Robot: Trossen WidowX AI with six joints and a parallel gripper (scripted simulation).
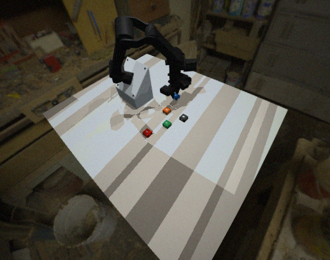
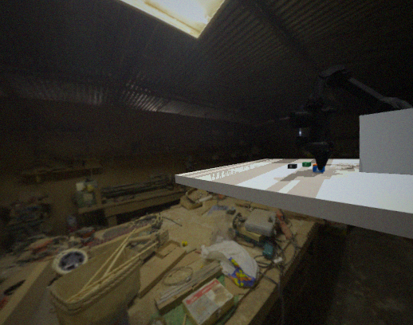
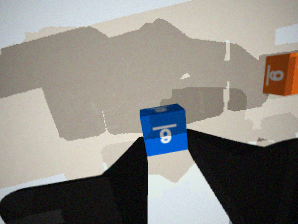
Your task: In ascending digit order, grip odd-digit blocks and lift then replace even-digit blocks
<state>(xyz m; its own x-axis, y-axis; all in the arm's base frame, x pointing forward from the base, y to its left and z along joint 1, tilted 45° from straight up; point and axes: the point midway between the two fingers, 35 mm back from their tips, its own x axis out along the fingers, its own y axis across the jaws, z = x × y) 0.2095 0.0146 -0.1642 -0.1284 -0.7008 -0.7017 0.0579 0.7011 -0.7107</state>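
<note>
Right now the green block is 90 mm ahead of my gripper tip and 190 mm to the right of it. Also, from my gripper tip: black block: 130 mm ahead, 110 mm to the right; orange block: 30 mm ahead, 120 mm to the right; blue block: 10 mm ahead.
</note>
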